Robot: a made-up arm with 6 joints.
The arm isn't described. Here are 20 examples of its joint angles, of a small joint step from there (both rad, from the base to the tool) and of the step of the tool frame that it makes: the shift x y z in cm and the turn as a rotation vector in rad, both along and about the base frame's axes.
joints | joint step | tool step
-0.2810 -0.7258 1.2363 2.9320 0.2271 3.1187 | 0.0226 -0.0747 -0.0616 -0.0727 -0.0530 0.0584 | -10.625 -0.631 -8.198 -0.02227 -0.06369 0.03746
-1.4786 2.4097 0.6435 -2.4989 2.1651 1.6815 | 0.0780 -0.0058 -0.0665 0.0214 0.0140 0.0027 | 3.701 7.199 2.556 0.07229 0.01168 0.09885
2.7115 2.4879 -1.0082 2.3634 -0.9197 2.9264 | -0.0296 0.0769 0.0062 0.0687 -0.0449 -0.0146 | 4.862 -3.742 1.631 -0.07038 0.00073 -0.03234
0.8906 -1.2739 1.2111 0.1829 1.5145 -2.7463 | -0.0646 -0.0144 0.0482 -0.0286 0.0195 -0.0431 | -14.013 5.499 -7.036 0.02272 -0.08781 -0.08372
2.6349 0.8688 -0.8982 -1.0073 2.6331 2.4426 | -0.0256 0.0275 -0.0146 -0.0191 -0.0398 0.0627 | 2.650 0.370 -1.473 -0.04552 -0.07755 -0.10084
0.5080 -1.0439 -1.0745 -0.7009 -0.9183 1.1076 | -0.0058 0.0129 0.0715 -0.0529 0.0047 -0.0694 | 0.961 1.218 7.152 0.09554 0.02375 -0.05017
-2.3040 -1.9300 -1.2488 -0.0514 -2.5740 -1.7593 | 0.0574 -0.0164 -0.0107 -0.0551 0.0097 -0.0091 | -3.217 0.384 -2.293 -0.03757 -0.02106 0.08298
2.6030 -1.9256 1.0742 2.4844 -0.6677 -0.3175 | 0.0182 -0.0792 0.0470 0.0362 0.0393 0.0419 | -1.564 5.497 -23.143 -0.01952 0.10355 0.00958
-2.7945 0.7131 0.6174 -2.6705 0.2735 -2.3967 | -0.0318 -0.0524 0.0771 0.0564 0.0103 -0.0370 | 1.611 7.481 17.533 -0.02065 0.12544 -0.04498
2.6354 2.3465 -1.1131 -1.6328 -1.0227 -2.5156 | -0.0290 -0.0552 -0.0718 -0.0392 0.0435 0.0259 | -5.436 2.705 7.195 0.00896 -0.00330 0.02183
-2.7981 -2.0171 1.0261 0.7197 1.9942 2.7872 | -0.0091 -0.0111 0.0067 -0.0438 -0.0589 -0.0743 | -0.019 -1.806 -2.793 0.03930 -0.06185 -0.02242
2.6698 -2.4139 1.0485 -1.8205 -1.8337 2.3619 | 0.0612 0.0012 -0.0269 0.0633 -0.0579 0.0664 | 6.362 11.384 3.247 -0.02986 0.06556 0.03375
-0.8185 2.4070 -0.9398 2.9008 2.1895 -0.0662 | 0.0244 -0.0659 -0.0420 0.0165 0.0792 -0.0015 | 4.019 -4.357 4.143 0.04812 0.02703 0.00427
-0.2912 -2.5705 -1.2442 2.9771 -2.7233 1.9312 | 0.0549 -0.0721 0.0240 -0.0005 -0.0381 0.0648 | -2.785 -2.268 -3.390 0.00706 -0.13610 0.10783
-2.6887 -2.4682 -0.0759 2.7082 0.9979 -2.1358 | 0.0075 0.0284 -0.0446 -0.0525 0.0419 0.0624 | -2.010 0.794 7.808 0.09292 -0.05121 -0.02533
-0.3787 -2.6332 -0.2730 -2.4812 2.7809 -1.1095 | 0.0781 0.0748 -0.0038 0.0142 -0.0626 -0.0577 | -6.618 -9.206 10.668 0.03387 0.00475 0.01409
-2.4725 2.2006 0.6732 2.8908 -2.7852 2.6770 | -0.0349 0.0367 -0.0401 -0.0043 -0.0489 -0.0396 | 5.998 9.673 -4.414 0.01583 -0.02091 -0.00176
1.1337 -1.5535 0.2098 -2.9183 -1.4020 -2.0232 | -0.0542 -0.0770 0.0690 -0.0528 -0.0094 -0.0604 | -14.675 -9.051 -14.597 0.09484 -0.13099 -0.00941
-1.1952 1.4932 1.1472 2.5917 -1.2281 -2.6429 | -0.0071 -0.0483 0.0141 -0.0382 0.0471 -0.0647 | -1.473 -1.773 13.573 -0.02166 -0.09643 0.04644
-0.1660 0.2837 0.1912 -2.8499 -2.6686 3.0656 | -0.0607 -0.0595 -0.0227 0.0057 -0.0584 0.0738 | -8.299 -7.032 5.868 0.03881 -0.11159 -0.07849
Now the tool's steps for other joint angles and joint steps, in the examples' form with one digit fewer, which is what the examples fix.
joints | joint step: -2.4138 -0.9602 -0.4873 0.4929 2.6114 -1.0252 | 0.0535 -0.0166 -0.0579 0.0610 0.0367 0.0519
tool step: -1.43 -0.22 -5.00 0.0070 0.0109 0.0433
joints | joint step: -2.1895 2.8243 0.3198 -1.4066 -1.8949 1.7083 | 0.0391 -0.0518 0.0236 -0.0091 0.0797 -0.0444
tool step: -7.53 -8.20 -4.43 -0.0093 0.0678 0.1079
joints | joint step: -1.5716 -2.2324 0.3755 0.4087 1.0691 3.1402 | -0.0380 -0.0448 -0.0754 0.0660 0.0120 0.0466
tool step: 7.98 -4.68 -2.75 0.0004 -0.0919 -0.0567
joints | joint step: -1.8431 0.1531 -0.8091 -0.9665 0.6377 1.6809 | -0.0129 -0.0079 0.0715 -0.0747 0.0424 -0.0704
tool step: -1.58 -5.37 4.08 -0.1520 -0.0280 -0.1245
